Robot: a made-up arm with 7 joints. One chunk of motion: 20 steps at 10 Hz.
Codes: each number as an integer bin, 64 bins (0 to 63) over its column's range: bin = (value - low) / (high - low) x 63, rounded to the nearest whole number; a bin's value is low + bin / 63 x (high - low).
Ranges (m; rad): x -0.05..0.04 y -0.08..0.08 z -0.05..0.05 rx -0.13..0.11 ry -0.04..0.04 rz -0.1..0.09
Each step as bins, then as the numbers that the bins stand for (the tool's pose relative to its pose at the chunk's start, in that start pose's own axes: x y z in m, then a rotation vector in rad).
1 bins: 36 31 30 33 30 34
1 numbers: 0.0014 -0.0013 -0.0024 -0.0043 -0.0019 0.0025
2 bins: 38 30 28 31 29 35
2 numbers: 0.0043 -0.0038 -0.0056 -0.0119 -0.0032 0.0056
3 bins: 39 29 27 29 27 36
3 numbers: 0.0057 -0.0063 -0.0071 -0.0195 -0.0057 0.0086
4 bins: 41 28 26 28 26 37
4 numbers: 0.0086 -0.0089 -0.0087 -0.0233 -0.0070 0.0116
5 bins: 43 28 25 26 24 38
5 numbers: 0.0114 -0.0089 -0.0103 -0.0310 -0.0095 0.0146
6 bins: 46 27 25 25 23 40
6 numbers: 0.0157 -0.0114 -0.0103 -0.0348 -0.0108 0.0206
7 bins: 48 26 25 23 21 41
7 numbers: 0.0186 -0.0140 -0.0103 -0.0424 -0.0133 0.0237
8 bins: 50 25 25 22 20 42
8 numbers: 0.0214 -0.0165 -0.0103 -0.0462 -0.0146 0.0267
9 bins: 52 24 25 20 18 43
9 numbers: 0.0243 -0.0190 -0.0103 -0.0538 -0.0171 0.0297
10 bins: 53 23 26 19 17 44
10 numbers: 0.0257 -0.0216 -0.0087 -0.0576 -0.0184 0.0327
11 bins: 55 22 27 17 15 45
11 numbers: 0.0286 -0.0241 -0.0071 -0.0652 -0.0210 0.0357
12 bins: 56 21 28 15 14 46
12 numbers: 0.0300 -0.0267 -0.0056 -0.0729 -0.0222 0.0387
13 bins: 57 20 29 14 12 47
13 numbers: 0.0314 -0.0292 -0.0040 -0.0767 -0.0248 0.0417
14 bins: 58 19 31 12 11 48
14 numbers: 0.0329 -0.0317 -0.0008 -0.0843 -0.0260 0.0448
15 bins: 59 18 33 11 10 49
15 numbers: 0.0343 -0.0343 0.0024 -0.0881 -0.0273 0.0478
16 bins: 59 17 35 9 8 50
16 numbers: 0.0343 -0.0368 0.0056 -0.0957 -0.0298 0.0508
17 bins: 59 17 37 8 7 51
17 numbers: 0.0343 -0.0368 0.0087 -0.0995 -0.0311 0.0538
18 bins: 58 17 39 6 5 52
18 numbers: 0.0329 -0.0368 0.0119 -0.1071 -0.0337 0.0568
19 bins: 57 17 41 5 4 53
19 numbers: 0.0314 -0.0368 0.0151 -0.1110 -0.0349 0.0598
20 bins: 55 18 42 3 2 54
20 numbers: 0.0286 -0.0343 0.0167 -0.1186 -0.0375 0.0629
